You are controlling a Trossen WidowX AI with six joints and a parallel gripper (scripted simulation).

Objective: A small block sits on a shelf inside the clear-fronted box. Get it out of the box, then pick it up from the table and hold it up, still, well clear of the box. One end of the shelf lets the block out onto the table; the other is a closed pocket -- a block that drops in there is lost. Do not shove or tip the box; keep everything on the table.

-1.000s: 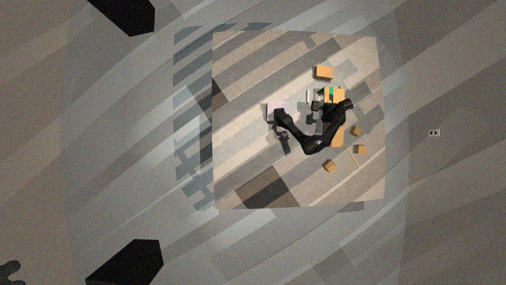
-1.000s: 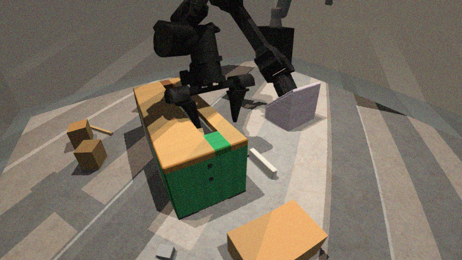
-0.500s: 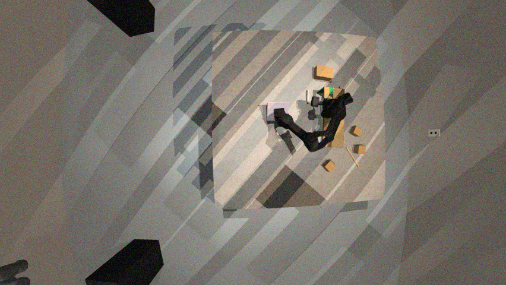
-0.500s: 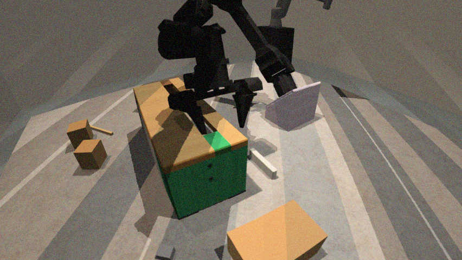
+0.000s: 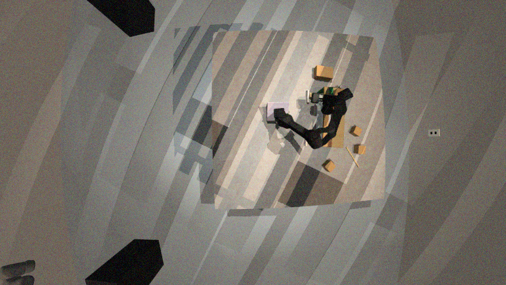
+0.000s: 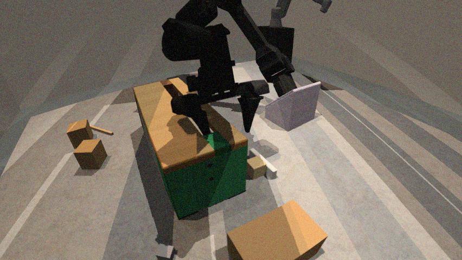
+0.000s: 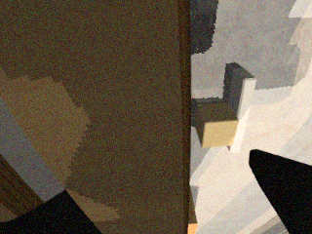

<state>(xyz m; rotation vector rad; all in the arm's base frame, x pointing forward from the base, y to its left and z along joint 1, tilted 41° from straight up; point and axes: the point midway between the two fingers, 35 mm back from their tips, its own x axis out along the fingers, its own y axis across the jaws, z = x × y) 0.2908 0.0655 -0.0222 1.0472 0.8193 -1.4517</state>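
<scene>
The tan block lies 40 mm behind my gripper tip, 40 mm to the left of it and 70 mm below it. The rest, counted from my gripper tip: box (20 mm ahead, 120 mm to the right, 30 mm below); thin stick (240 mm ahead, 420 mm to the right, 90 mm below).
</scene>
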